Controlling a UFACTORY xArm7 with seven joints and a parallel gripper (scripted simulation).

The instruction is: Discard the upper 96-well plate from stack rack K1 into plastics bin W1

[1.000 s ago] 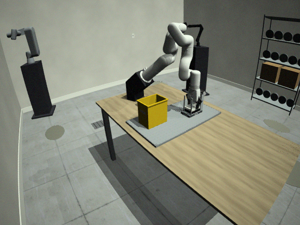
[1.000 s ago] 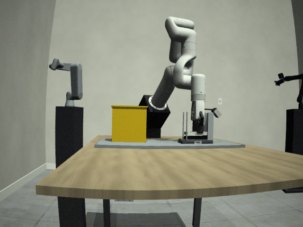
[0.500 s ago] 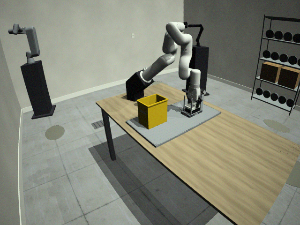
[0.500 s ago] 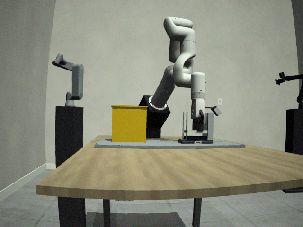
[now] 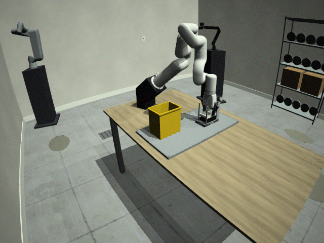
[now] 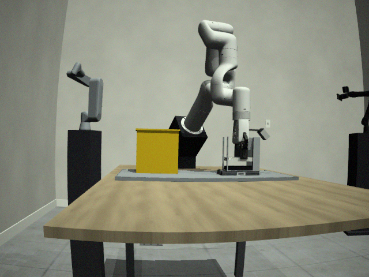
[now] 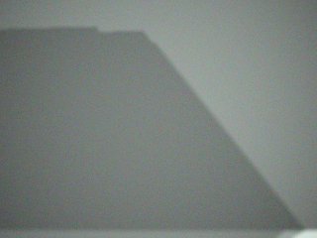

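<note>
The dark plate lies 50 mm below my hand. Round my hand: yellow plastics bin W1: 20 mm ahead, 350 mm to the right, 10 mm above; white 96-well plate: 10 mm below.
</note>
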